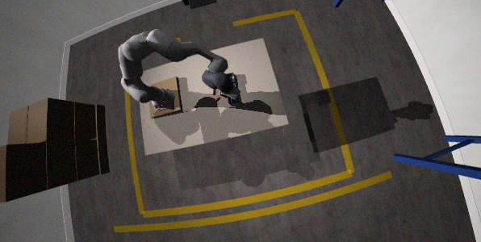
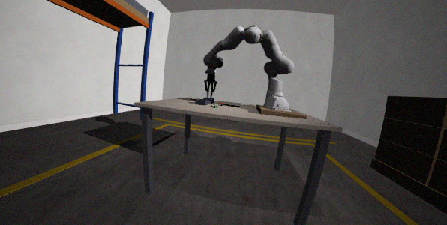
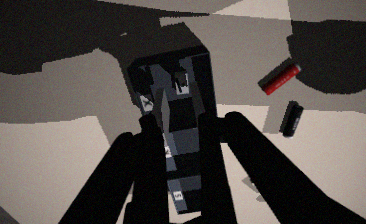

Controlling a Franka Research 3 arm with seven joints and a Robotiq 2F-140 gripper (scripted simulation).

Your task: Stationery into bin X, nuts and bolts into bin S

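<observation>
Right now my hand is 9 cm to the right of the grey nut, 7 cm past it and 7 cm above it. From my hand the other things lie so: black cylinder 13 cm behind, 11 cm to the left, 7 cm below; then bin 8 cm to the left, 5 cm below, 2 cm ahead; then red cylinder 12 cm behind, 7 cm below, 4 cm to the left.
</observation>
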